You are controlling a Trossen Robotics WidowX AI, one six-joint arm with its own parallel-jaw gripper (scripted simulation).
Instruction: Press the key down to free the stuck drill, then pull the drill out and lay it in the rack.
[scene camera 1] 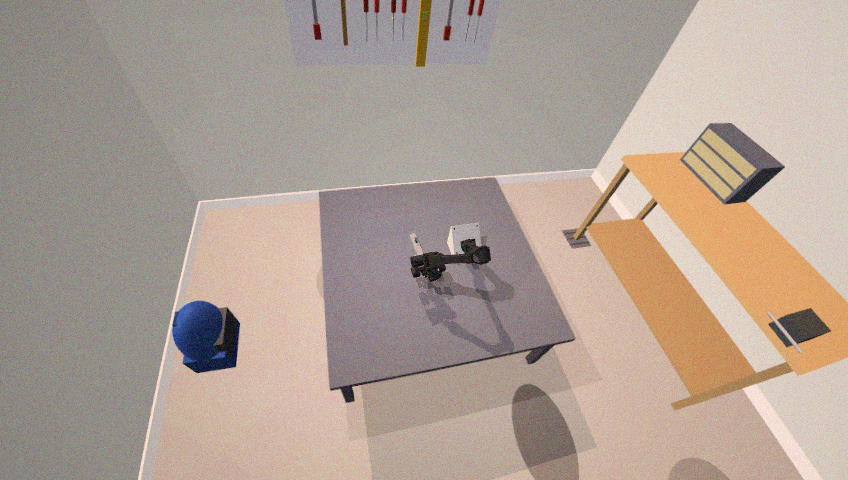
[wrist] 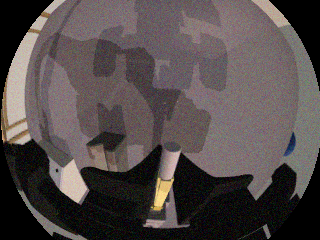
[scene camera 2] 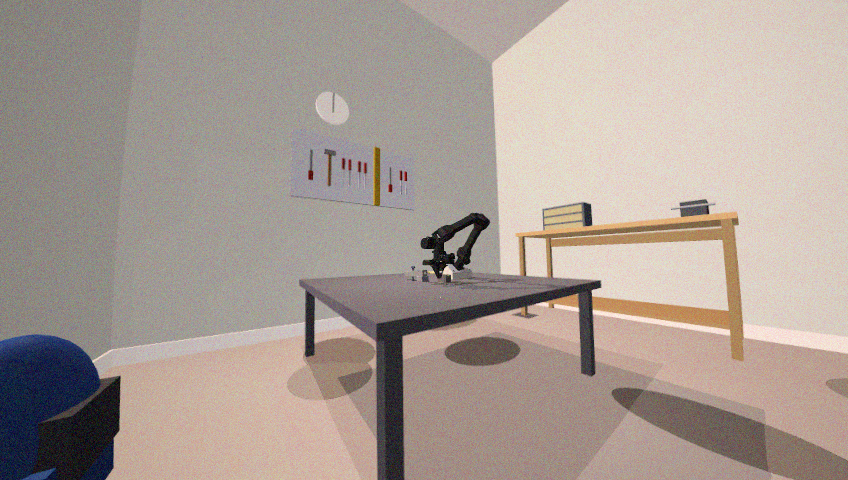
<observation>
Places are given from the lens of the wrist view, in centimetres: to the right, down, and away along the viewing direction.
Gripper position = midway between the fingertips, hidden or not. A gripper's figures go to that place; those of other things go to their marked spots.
my gripper [wrist: 165, 149]: 0, 3, 10
drill [wrist: 171, 151]: 1, 2, 6
</observation>
